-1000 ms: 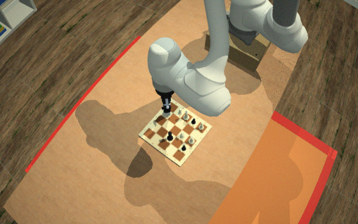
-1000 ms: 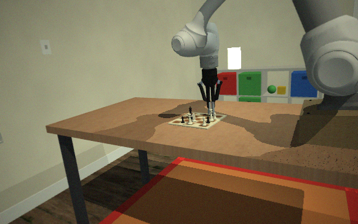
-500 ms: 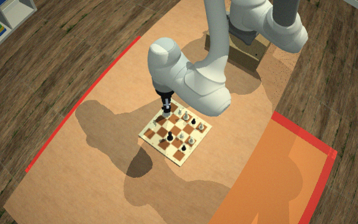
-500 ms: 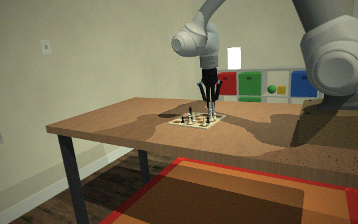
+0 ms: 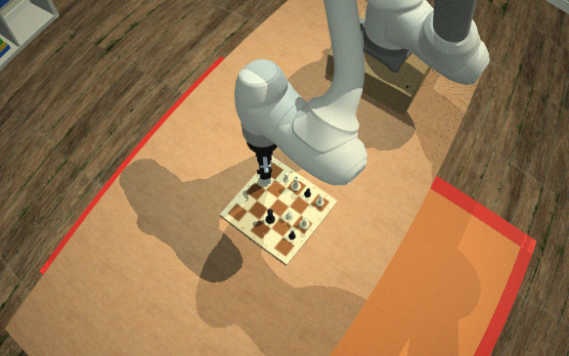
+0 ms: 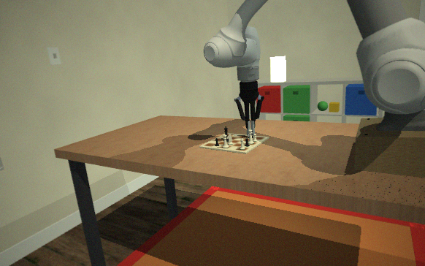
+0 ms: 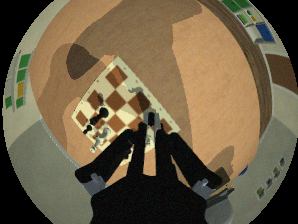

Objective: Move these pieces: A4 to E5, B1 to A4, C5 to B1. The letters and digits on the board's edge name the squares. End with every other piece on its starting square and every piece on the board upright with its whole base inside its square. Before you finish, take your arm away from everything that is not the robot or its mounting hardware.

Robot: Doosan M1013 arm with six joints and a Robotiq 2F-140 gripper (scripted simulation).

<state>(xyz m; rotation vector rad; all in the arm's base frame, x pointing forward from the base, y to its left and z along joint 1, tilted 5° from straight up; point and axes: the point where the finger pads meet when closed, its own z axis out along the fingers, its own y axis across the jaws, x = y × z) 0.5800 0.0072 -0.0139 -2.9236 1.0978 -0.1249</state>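
Now: the white chess piece 70 mm to the left of my hand, 40 mm behind it and 10 mm below it. Also, from my hand: small chessboard: 80 mm to the left, 50 mm below, 30 mm ahead.
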